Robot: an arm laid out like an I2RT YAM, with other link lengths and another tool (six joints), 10 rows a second.
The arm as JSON. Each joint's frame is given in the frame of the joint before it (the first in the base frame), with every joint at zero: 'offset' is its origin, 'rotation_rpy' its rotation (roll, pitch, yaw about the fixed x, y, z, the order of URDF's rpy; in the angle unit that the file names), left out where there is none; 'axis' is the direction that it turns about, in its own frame. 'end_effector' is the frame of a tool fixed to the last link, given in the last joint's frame.
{
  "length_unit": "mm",
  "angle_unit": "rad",
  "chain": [
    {
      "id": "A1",
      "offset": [
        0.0,
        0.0,
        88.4
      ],
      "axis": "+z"
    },
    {
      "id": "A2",
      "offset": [
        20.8,
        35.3,
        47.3
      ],
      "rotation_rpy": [
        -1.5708,
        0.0,
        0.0
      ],
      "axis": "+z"
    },
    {
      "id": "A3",
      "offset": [
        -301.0,
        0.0,
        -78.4
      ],
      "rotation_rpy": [
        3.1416,
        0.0,
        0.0
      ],
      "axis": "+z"
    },
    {
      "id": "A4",
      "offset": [
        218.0,
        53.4,
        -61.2
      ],
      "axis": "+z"
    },
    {
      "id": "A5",
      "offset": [
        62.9,
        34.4,
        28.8
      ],
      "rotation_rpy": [
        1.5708,
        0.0,
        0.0
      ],
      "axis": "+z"
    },
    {
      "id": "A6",
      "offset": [
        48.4,
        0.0,
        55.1
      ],
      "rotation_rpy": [
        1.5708,
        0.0,
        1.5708
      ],
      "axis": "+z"
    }
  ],
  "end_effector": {
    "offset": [
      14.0,
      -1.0,
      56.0
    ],
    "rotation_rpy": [
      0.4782,
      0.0,
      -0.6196
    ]
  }
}
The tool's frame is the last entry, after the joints.
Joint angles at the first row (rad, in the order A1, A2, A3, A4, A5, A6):
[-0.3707, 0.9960, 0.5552, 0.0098, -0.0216, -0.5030]
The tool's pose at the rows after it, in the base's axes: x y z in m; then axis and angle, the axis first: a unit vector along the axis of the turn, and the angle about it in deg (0 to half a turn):
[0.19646 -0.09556 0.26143 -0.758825 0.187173 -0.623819 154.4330]
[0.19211 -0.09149 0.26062 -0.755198 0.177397 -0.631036 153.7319]
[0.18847 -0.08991 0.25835 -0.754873 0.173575 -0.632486 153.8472]
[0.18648 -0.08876 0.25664 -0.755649 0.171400 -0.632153 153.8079]
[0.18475 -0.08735 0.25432 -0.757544 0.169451 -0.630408 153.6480]
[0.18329 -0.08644 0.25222 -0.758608 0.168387 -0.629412 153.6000]
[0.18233 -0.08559 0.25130 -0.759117 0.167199 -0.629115 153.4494]
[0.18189 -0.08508 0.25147 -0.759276 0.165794 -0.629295 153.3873]
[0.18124 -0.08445 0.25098 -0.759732 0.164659 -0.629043 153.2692]
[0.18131 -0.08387 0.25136 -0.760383 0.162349 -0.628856 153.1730]
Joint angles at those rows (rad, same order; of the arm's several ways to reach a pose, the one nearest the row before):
[-0.3711, 0.9618, 0.5308, 0.0228, -0.0447, -0.5033]
[-0.3681, 0.9308, 0.5067, 0.0367, -0.0597, -0.5047]
[-0.3684, 0.9123, 0.4892, 0.0413, -0.0614, -0.5104]
[-0.3681, 0.9025, 0.4795, 0.0414, -0.0640, -0.5139]
[-0.3667, 0.8946, 0.4699, 0.0399, -0.0675, -0.5171]
[-0.3658, 0.8884, 0.4606, 0.0412, -0.0687, -0.5193]
[-0.3651, 0.8831, 0.4559, 0.0403, -0.0716, -0.5200]
[-0.3644, 0.8796, 0.4554, 0.0384, -0.0732, -0.5213]
[-0.3640, 0.8757, 0.4528, 0.0370, -0.0759, -0.5223]
[-0.3625, 0.8743, 0.4537, 0.0353, -0.0782, -0.5249]

